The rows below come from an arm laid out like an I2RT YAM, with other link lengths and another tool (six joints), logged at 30 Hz.
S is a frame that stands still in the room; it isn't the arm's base.
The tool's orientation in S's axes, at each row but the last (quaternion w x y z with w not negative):
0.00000 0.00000 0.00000 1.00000
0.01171 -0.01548 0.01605 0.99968
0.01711 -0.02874 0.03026 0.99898
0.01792 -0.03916 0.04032 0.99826
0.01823 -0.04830 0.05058 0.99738
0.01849 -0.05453 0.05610 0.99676
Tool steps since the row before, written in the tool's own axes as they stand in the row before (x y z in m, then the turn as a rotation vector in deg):
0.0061 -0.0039 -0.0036 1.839 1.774 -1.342
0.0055 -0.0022 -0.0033 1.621 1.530 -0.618
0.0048 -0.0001 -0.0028 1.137 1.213 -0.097
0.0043 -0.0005 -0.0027 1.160 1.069 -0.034
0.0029 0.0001 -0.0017 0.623 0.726 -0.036
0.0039 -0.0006 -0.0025 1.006 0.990 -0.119
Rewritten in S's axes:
-0.0061 0.0039 -0.0036 -1.839 -1.774 -1.342
-0.0053 0.0022 -0.0035 -1.637 -1.512 -0.620
-0.0046 0.0001 -0.0031 -1.173 -1.179 -0.091
-0.0041 0.0004 -0.0031 -1.195 -1.030 -0.042
-0.0027 -0.0002 -0.0020 -0.646 -0.706 -0.025
-0.0036 0.0004 -0.0030 -1.029 -0.966 -0.120

